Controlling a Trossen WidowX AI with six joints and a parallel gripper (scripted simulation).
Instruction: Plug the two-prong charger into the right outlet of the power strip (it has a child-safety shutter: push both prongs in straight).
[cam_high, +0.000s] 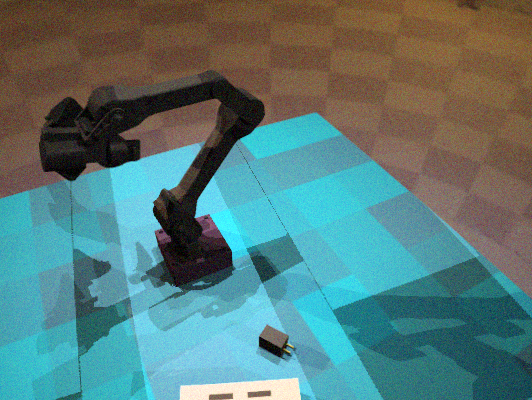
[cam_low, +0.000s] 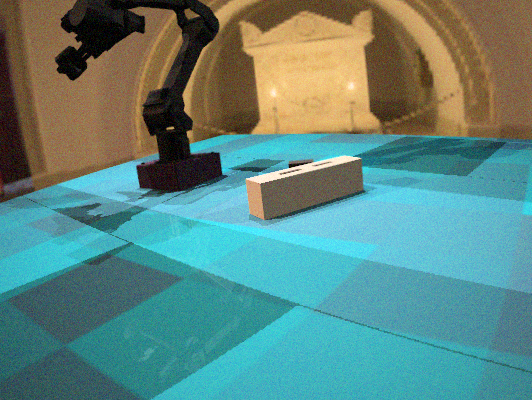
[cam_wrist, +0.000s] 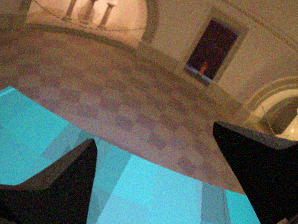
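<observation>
Now: gripper tip 490 mm short of the dark two-prong charger, 290 mm above it and 140 mm to the right of it.
</observation>
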